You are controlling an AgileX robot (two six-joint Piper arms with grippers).
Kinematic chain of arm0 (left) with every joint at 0, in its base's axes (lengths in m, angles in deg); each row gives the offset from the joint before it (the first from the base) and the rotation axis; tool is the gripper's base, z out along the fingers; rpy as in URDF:
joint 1: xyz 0 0 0.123 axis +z
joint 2: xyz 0 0 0 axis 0.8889 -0.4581 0
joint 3: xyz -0.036 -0.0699 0.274 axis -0.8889 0.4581 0
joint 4: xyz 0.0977 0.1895 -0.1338 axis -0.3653 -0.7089 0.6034
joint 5: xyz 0 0 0 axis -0.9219 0.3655 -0.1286
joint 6: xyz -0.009 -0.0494 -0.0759 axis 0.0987 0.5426 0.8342
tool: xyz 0 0 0 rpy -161.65 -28.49 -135.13
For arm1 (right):
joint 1: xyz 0 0 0.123 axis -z
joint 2: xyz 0 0 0 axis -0.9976 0.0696 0
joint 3: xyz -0.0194 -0.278 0.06 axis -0.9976 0.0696 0
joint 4: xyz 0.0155 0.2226 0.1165 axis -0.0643 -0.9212 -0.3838
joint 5: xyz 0 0 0 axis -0.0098 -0.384 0.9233
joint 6: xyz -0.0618 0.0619 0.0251 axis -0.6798 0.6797 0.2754
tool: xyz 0 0 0 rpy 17.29 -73.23 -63
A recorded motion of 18 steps. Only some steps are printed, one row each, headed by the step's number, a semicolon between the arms.
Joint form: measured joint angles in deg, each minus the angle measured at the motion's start. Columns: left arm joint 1, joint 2, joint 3, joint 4, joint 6, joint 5; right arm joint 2, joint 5, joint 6, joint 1, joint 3, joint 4.
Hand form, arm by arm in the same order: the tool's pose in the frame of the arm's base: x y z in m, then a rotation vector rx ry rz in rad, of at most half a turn. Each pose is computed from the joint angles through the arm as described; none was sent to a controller.
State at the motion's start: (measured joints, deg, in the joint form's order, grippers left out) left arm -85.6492 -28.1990 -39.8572 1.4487 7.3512 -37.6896; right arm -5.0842 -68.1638 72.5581 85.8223 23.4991 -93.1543
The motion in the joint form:
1: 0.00 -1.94 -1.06 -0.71 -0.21 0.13; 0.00 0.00 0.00 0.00 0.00 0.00
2: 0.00 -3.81 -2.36 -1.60 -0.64 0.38; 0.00 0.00 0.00 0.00 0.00 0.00
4: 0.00 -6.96 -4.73 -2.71 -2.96 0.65; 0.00 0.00 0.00 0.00 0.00 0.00
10: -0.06 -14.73 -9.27 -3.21 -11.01 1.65; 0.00 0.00 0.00 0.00 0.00 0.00
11: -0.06 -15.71 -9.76 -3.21 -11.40 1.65; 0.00 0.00 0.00 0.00 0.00 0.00
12: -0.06 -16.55 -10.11 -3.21 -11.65 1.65; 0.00 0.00 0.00 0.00 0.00 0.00
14: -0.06 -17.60 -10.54 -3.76 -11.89 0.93; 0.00 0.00 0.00 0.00 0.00 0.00
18: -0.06 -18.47 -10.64 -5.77 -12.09 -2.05; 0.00 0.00 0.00 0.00 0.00 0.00
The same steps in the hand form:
1: 0.2989 -0.1391 0.2213 0.6627 2.7941 -0.2552; 0.0524 0.0026 0.1708 -0.0631 1.8741 -0.0036
2: 0.3055 -0.1408 0.2160 0.6884 2.8020 -0.2334; 0.0524 0.0026 0.1708 -0.0631 1.8741 -0.0036
4: 0.3170 -0.1443 0.2075 0.7641 2.7986 -0.2008; 0.0524 0.0026 0.1708 -0.0631 1.8741 -0.0036
10: 0.3383 -0.1533 0.1780 0.9866 2.7989 -0.1644; 0.0524 0.0026 0.1708 -0.0631 1.8741 -0.0036
11: 0.3407 -0.1543 0.1737 0.9983 2.8035 -0.1632; 0.0524 0.0026 0.1708 -0.0631 1.8741 -0.0036
12: 0.3425 -0.1551 0.1697 1.0066 2.8094 -0.1624; 0.0524 0.0026 0.1708 -0.0631 1.8741 -0.0036
14: 0.3460 -0.1557 0.1646 1.0184 2.8036 -0.1490; 0.0524 0.0026 0.1708 -0.0631 1.8741 -0.0036
18: 0.3521 -0.1554 0.1599 1.0366 2.7570 -0.1037; 0.0524 0.0026 0.1708 -0.0631 1.8741 -0.0036

